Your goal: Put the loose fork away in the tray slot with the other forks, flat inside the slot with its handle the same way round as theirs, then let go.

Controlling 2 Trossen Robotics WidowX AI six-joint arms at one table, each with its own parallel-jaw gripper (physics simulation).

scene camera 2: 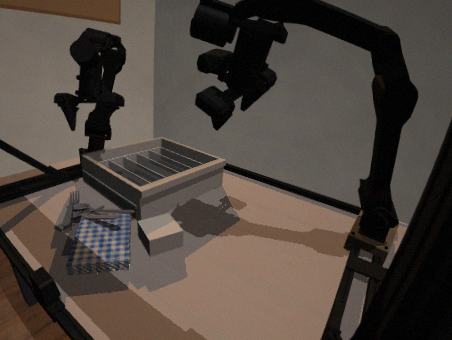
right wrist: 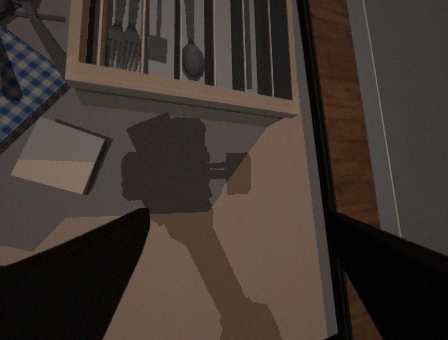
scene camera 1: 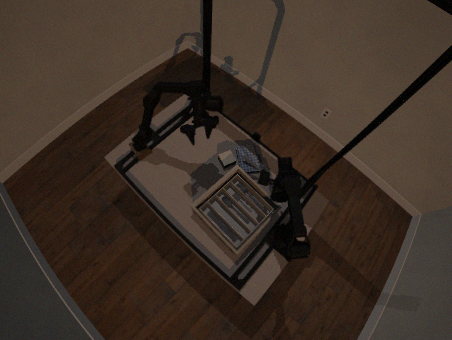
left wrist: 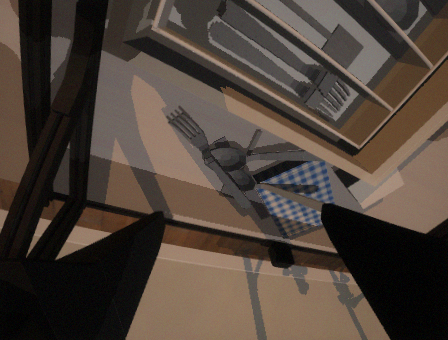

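The loose fork [scene camera 2: 75,197] [left wrist: 201,141] lies on the table beside the tray [scene camera 2: 185,175] [left wrist: 415,137] [right wrist: 180,89]. In the left wrist view its tines point up-left and its handle runs down-right among spoons; part of it is hard to separate from them. The tray's forks [left wrist: 330,95] [right wrist: 125,45] lie in the slot along the near edge in the left wrist view, tines toward lower right. My left gripper [left wrist: 242,215] is open and empty, above the table on the loose fork's side. My right gripper [right wrist: 238,218] [scene camera 1: 201,140] [scene camera 2: 230,119] is open and empty, high above the table.
Spoons [left wrist: 227,156] lie against the loose fork. A blue checked cloth [scene camera 1: 247,159] [scene camera 2: 102,245] [left wrist: 310,175] lies beside it with a utensil on top. A white box [scene camera 1: 226,158] [scene camera 2: 161,232] [right wrist: 60,150] stands between cloth and tray corner. Thin dividers separate the tray's slots.
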